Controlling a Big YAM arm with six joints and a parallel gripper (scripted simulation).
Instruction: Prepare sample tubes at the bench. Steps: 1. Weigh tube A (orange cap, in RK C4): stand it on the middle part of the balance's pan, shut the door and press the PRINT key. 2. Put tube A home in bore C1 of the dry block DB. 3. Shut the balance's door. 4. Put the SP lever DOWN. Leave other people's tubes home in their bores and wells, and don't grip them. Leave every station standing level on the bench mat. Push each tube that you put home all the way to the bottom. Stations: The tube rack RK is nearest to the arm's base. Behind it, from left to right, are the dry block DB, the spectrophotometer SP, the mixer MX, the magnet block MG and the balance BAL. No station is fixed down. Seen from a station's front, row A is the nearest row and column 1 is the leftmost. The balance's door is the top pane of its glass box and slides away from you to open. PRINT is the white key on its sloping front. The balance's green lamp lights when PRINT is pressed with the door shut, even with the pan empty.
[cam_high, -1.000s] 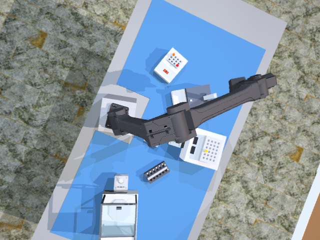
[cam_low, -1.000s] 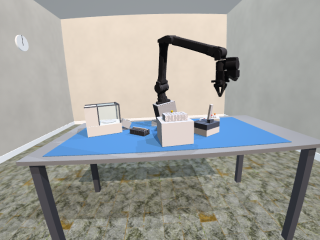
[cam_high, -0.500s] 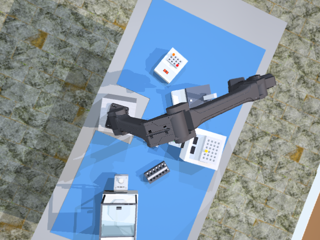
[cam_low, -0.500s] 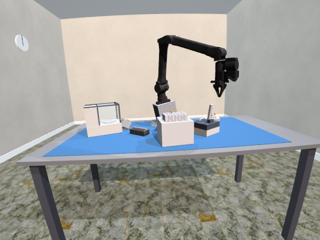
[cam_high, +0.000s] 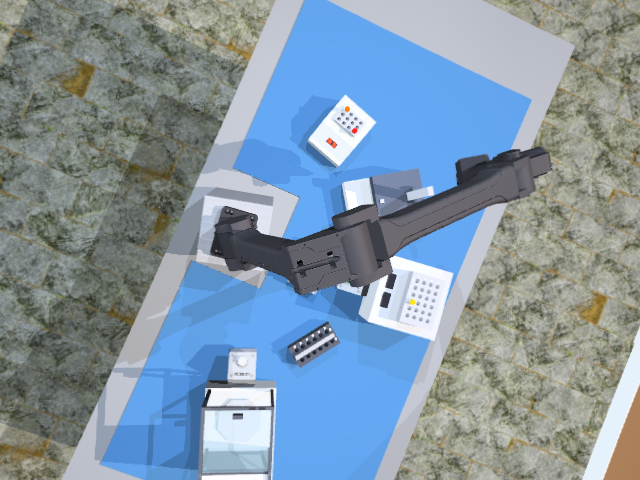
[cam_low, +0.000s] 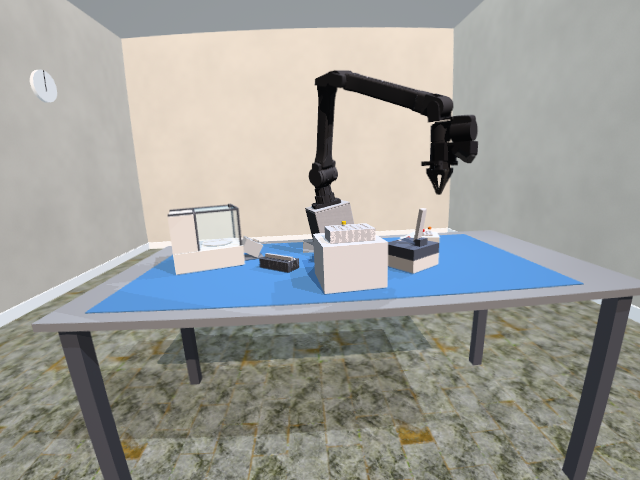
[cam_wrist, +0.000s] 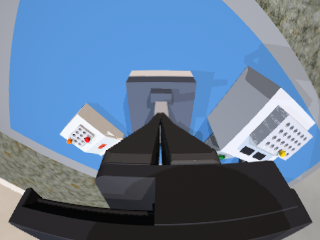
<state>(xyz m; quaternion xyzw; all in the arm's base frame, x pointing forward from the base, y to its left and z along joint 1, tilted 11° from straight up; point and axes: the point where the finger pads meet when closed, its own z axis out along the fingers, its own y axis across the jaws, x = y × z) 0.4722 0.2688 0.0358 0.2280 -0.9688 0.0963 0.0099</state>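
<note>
Now: the SP lever 110 mm below my hand, 60 mm behind it and 30 mm to the right of it. From my hand the other things lie so: tube rack RK 290 mm to the right, 260 mm behind, 240 mm below; then dry block DB 280 mm behind, 220 mm below, 90 mm to the left; then black magnet block 490 mm to the right, 240 mm below, 190 mm behind.
</note>
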